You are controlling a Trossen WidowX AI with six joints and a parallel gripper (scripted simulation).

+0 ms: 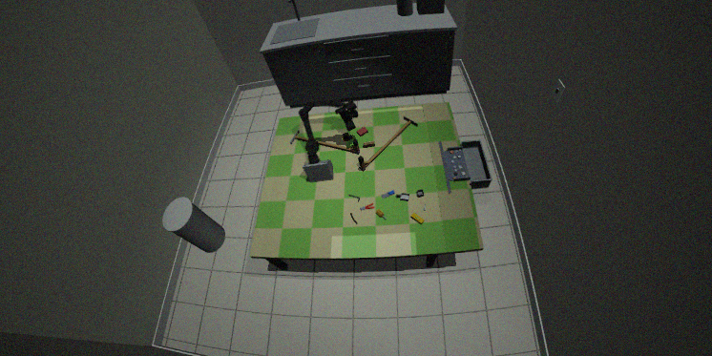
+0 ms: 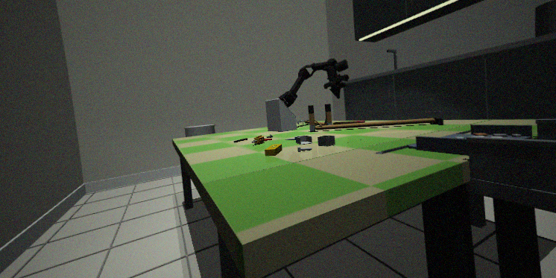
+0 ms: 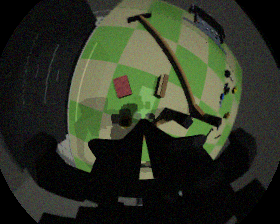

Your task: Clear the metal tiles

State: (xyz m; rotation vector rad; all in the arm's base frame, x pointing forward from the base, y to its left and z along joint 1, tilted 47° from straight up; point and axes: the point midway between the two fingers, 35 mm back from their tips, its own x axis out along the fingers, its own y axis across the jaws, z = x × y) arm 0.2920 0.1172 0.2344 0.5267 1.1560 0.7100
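The long scraper lies 25 cm ahead of my gripper tip, 11 cm below it and 9 cm to the right of it. From my gripper tip the other things lie so: yellow ring: 17 cm below, 7 cm behind, 4 cm to the left; blue piece: 52 cm to the right, 18 cm ahead, 17 cm below; red block: 16 cm below, 8 cm to the left, 7 cm ahead.
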